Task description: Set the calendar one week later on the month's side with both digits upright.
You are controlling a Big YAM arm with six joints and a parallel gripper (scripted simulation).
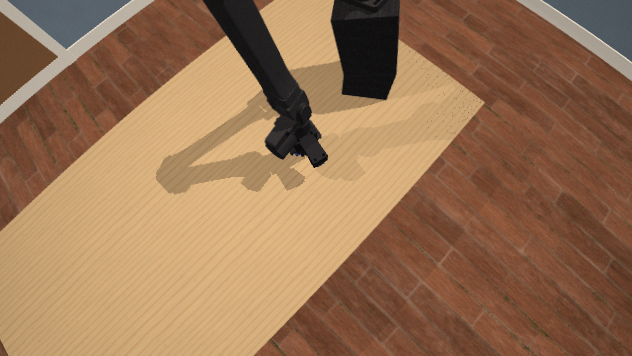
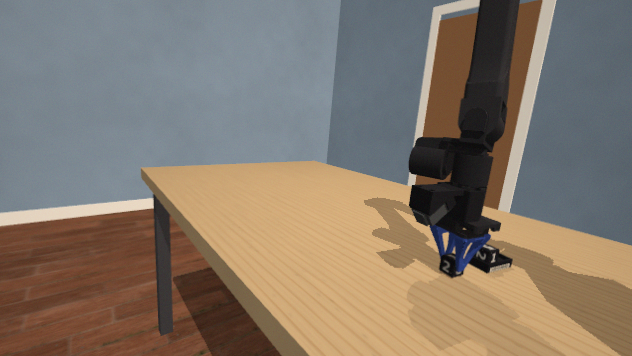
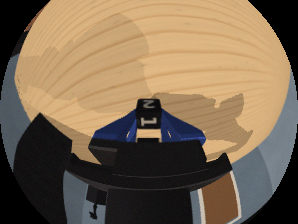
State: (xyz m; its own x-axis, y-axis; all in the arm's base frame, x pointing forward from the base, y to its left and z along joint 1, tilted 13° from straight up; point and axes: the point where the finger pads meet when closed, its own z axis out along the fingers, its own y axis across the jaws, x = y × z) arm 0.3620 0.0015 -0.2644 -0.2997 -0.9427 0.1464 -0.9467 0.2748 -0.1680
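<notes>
Right now the black date cube is right at my hand. From my hand the other things lie so: black tray (100 mm to the right, 30 mm behind, 10 mm below); then black cube (90 mm to the right, 30 mm behind).
</notes>
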